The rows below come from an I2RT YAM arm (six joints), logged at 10 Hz.
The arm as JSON. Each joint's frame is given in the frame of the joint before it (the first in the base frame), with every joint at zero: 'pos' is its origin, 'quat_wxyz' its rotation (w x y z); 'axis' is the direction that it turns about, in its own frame. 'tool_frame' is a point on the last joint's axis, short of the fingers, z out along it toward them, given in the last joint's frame.
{
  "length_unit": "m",
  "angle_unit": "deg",
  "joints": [
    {
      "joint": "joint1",
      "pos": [
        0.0,
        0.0,
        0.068
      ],
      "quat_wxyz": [
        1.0,
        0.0,
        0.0,
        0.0
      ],
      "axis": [
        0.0,
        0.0,
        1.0
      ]
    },
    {
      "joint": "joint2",
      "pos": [
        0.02,
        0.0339,
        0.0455
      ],
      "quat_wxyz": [
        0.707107,
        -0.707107,
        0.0,
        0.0
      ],
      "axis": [
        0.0,
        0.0,
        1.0
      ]
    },
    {
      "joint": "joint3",
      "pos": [
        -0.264,
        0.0,
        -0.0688
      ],
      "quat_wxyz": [
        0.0,
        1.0,
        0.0,
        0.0
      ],
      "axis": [
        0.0,
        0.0,
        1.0
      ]
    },
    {
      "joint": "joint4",
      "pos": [
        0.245,
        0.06,
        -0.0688
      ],
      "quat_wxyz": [
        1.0,
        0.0,
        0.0,
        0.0
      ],
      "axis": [
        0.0,
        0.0,
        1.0
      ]
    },
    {
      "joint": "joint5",
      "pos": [
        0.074,
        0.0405,
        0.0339
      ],
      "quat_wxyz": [
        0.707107,
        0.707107,
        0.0,
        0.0
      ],
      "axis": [
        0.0,
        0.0,
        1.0
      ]
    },
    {
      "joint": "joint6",
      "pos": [
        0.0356,
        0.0,
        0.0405
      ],
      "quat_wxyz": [
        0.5,
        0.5,
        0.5,
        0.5
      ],
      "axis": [
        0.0,
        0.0,
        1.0
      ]
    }
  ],
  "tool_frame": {
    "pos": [
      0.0,
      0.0,
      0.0
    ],
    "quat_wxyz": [
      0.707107,
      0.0,
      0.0,
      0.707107
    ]
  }
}
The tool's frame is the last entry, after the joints.
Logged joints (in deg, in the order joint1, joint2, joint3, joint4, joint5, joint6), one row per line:
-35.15, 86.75, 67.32, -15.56, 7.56, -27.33
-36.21, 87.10, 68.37, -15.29, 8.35, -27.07
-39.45, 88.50, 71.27, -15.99, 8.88, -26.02
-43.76, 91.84, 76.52, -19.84, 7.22, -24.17
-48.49, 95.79, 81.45, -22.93, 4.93, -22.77
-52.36, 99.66, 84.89, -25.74, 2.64, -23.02
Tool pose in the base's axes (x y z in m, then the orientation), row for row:
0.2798, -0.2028, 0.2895, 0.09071, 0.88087, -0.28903, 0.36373
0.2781, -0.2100, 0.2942, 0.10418, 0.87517, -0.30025, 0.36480
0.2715, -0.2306, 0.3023, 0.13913, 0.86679, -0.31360, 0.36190
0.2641, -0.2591, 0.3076, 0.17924, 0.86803, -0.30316, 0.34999
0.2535, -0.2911, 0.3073, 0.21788, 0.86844, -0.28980, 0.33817
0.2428, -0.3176, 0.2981, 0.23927, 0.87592, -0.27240, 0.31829
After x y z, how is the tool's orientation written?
As a quaternion, x y z w.
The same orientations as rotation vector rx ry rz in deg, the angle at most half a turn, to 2 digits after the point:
13.37, 129.88, -42.61
15.35, 128.97, -44.25
20.53, 127.91, -46.28
26.60, 128.83, -44.99
32.52, 129.63, -43.26
36.06, 132.02, -41.06

